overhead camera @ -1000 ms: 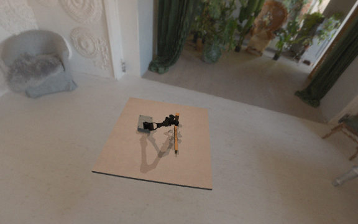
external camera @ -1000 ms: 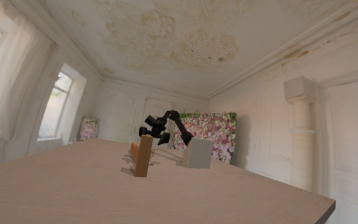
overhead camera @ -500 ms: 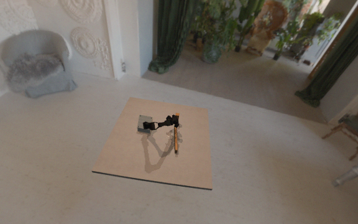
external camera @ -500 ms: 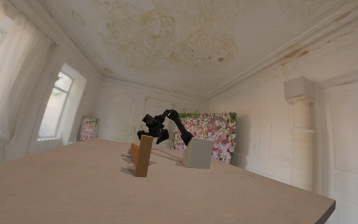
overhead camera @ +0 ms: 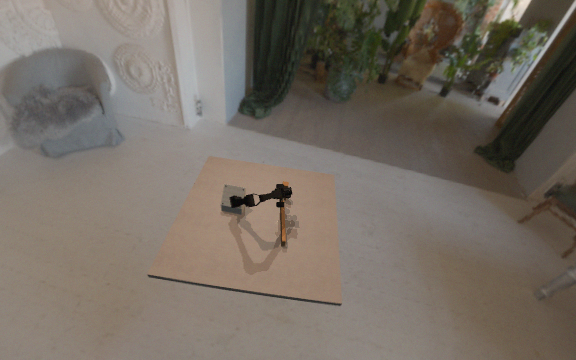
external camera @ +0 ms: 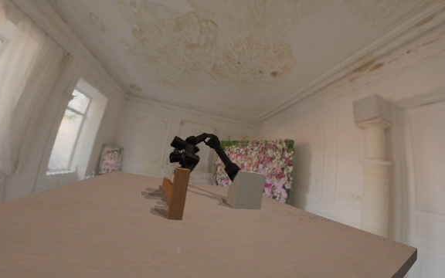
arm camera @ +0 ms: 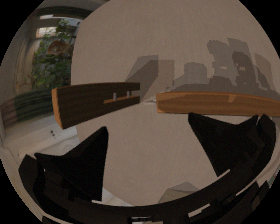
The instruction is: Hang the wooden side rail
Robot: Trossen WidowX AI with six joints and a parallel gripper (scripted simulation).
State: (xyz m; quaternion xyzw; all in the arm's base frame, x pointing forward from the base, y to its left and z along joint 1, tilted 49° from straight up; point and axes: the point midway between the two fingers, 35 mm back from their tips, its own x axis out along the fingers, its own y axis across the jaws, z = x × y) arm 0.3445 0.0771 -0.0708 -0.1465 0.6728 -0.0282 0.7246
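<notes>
Now: the wooden headboard post 100 mm to the left of my gripper tip, 30 mm below it and 20 mm ahead of it.
</notes>
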